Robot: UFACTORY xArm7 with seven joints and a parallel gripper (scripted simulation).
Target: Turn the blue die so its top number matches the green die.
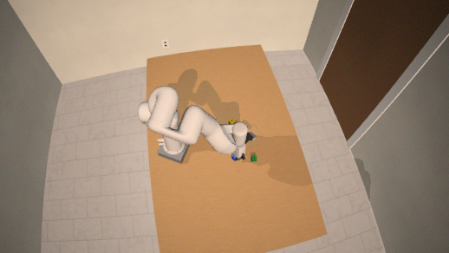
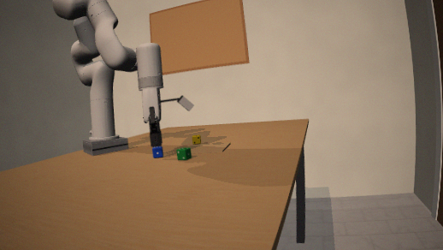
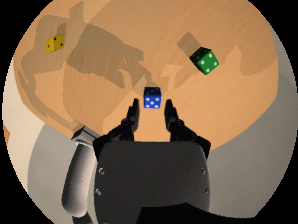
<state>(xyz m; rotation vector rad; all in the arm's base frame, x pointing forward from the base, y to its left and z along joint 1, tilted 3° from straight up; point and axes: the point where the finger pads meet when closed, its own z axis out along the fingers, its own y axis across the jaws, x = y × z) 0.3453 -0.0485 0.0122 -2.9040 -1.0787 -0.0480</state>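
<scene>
The blue die lies 40 mm below my hand. From my hand the other things lie so: green die 110 mm ahead, 10 mm to the right, 40 mm below; then yellow die 20 mm behind, 230 mm to the left, 40 mm below.
</scene>
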